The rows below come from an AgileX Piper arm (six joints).
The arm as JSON. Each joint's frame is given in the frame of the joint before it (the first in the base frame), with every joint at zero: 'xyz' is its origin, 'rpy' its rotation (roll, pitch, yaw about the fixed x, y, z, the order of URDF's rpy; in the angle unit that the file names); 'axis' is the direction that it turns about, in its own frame. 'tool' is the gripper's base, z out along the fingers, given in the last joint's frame.
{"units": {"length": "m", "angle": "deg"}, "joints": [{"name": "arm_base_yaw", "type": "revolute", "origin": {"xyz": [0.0, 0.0, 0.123], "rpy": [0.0, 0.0, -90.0]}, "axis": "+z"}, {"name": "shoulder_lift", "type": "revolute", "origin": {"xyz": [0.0, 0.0, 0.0], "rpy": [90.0, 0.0, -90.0]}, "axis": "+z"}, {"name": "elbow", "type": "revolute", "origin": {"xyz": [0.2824, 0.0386, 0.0], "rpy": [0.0, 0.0, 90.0]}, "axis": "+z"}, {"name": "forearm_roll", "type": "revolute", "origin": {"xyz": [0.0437, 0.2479, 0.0], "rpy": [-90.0, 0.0, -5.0]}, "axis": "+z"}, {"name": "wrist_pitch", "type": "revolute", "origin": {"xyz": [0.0, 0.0, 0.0], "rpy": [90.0, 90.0, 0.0]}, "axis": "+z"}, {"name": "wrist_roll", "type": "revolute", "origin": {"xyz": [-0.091, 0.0, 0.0], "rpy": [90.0, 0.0, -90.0]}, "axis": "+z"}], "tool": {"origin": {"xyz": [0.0, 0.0, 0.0], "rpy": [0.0, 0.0, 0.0]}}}
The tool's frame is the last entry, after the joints.
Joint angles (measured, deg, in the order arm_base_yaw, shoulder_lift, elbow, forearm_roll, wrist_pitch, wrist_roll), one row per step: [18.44 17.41 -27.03 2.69 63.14 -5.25]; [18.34 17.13 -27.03 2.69 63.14 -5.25]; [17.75 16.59 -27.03 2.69 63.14 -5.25]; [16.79 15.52 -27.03 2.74 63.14 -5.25]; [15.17 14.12 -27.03 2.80 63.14 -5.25]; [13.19 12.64 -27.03 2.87 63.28 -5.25]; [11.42 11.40 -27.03 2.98 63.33 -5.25]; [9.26 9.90 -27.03 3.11 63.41 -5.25]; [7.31 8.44 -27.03 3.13 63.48 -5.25]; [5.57 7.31 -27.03 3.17 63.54 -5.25]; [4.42 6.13 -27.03 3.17 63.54 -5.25]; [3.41 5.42 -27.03 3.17 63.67 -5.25]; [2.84 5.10 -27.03 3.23 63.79 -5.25]
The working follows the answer.
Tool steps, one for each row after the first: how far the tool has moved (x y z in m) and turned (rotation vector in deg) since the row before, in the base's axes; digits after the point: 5 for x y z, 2 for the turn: [-0.00061 -0.00028 0.00019 0.09 -0.27 -0.10]; [-0.00108 -0.00076 0.00036 0.17 -0.51 -0.59]; [-0.00225 -0.00126 0.00068 0.36 -1.01 -0.95]; [-0.00293 -0.00173 0.00081 0.44 -1.33 -1.60]; [-0.00330 -0.00178 0.00061 0.39 -1.28 -1.95]; [-0.00277 -0.00127 0.00052 0.35 -1.14 -1.73]; [-0.00344 -0.00131 0.00051 0.37 -1.38 -2.11]; [-0.00341 -0.00112 0.00040 0.22 -1.37 -1.94]; [-0.00266 -0.00072 0.00024 0.15 -1.06 -1.72]; [-0.00281 -0.00050 0.00026 0.10 -1.18 -1.15]; [-0.00179 -0.00030 -0.00004 0.04 -0.58 -1.00]; [-0.00086 -0.00005 -0.00010 0.06 -0.20 -0.54]
Tool pose at each row, in the base's axes (x y z in m, rotation vector in deg; rounded; the steps above come from the unrounded poses): [0.03622 0.01609 0.26075 -28.13 135.94 9.48]; [0.03561 0.01582 0.26094 -27.96 135.69 9.46]; [0.03453 0.01505 0.26130 -27.17 135.28 9.25]; [0.03228 0.01379 0.26198 -25.85 134.41 8.96]; [0.02934 0.01206 0.26280 -23.73 133.33 8.38]; [0.02604 0.01028 0.26341 -21.24 132.33 7.58]; [0.02327 0.00901 0.26392 -19.05 131.41 6.89]; [0.01983 0.00771 0.26443 -16.43 130.28 5.99]; [0.01643 0.00659 0.26483 -14.11 129.12 5.01]; [0.01377 0.00587 0.26507 -12.08 128.22 4.12]; [0.01096 0.00537 0.26533 -10.73 127.14 3.48]; [0.00917 0.00506 0.26530 -9.60 126.64 2.91]; [0.00830 0.00502 0.26520 -8.97 126.47 2.66]

